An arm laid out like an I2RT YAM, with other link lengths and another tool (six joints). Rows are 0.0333 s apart.
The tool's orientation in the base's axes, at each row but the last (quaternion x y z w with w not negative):
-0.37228, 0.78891, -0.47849, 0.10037
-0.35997, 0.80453, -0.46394, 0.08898
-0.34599, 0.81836, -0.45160, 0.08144
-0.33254, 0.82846, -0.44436, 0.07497
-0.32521, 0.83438, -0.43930, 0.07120
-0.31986, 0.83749, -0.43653, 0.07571
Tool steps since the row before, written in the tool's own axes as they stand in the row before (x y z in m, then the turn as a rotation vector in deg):
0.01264, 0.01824, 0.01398, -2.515, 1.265, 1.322
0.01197, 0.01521, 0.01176, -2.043, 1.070, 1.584
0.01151, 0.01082, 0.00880, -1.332, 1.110, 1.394
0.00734, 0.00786, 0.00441, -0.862, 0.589, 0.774
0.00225, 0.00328, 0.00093, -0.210, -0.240, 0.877
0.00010, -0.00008, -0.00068, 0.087, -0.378, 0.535
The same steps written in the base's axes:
-0.01065, -0.01332, -0.01993, 1.826, 1.155, -2.237
-0.01062, -0.01123, -0.01656, 1.706, 0.603, -2.134
-0.01001, -0.00956, -0.01164, 1.070, 0.292, -1.929
-0.00759, -0.00454, -0.00754, 0.701, 0.227, -1.070
-0.00295, -0.00068, -0.00274, 0.633, -0.572, -0.378
-0.00032, 0.00037, 0.00049, 0.327, -0.574, -0.017

